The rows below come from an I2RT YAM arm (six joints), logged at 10 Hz.
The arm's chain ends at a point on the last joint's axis. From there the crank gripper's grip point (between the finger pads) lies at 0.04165 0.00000 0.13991 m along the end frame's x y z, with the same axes.
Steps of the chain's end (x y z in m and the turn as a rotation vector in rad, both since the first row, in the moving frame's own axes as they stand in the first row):
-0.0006, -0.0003, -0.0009, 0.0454, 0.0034, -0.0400
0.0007, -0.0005, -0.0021, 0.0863, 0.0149, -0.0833
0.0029, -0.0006, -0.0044, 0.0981, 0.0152, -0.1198
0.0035, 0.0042, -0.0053, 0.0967, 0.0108, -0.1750
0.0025, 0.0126, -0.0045, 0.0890, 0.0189, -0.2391
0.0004, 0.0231, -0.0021, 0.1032, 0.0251, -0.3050
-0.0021, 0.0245, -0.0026, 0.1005, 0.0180, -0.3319
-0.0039, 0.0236, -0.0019, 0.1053, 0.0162, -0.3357
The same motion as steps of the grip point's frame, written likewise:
-0.0003, -0.0083, -0.0012, 0.0454, 0.0034, -0.0400
0.0021, -0.0161, -0.0034, 0.0863, 0.0149, -0.0833
0.0039, -0.0193, -0.0060, 0.0981, 0.0152, -0.1198
0.0032, -0.0166, -0.0068, 0.0967, 0.0108, -0.1750
0.0024, -0.0098, -0.0063, 0.0890, 0.0189, -0.2391
-0.0003, -0.0041, -0.0046, 0.1032, 0.0251, -0.3050
-0.0042, -0.0032, -0.0047, 0.1005, 0.0180, -0.3319
-0.0065, -0.0049, -0.0041, 0.1053, 0.0162, -0.3357

